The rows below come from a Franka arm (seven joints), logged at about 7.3 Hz.
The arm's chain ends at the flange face. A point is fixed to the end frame.
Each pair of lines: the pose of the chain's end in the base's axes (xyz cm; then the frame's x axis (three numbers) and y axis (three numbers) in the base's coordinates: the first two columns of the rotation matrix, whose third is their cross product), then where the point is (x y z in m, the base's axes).
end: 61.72 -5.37 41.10 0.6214 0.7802 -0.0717 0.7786 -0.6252 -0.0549
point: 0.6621 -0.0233 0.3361
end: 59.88 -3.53 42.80 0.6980 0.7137 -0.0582 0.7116 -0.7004 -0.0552
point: 0.6472 -0.0088 0.3538
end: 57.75 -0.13 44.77 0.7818 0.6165 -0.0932 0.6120 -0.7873 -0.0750
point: 0.6259 0.0182 0.3714
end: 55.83 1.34 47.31 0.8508 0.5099 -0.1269 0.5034 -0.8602 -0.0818
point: 0.6063 0.0257 0.3950
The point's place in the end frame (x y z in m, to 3 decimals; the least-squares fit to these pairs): 0.057 0.020 0.070
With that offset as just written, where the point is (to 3 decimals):
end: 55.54 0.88 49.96 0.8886 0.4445 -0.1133 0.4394 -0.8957 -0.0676
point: 0.606 0.017 0.422
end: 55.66 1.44 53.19 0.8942 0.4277 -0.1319 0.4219 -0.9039 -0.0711
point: 0.606 0.021 0.454
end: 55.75 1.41 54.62 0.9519 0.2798 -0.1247 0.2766 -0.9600 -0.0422
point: 0.608 0.011 0.469
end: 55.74 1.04 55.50 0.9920 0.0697 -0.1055 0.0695 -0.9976 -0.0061
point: 0.608 -0.006 0.479
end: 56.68 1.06 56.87 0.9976 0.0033 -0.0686 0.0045 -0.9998 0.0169
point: 0.619 -0.010 0.495
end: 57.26 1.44 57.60 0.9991 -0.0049 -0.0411 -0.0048 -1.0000 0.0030
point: 0.627 -0.006 0.504
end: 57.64 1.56 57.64 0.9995 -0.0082 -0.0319 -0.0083 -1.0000 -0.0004
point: 0.631 -0.005 0.505
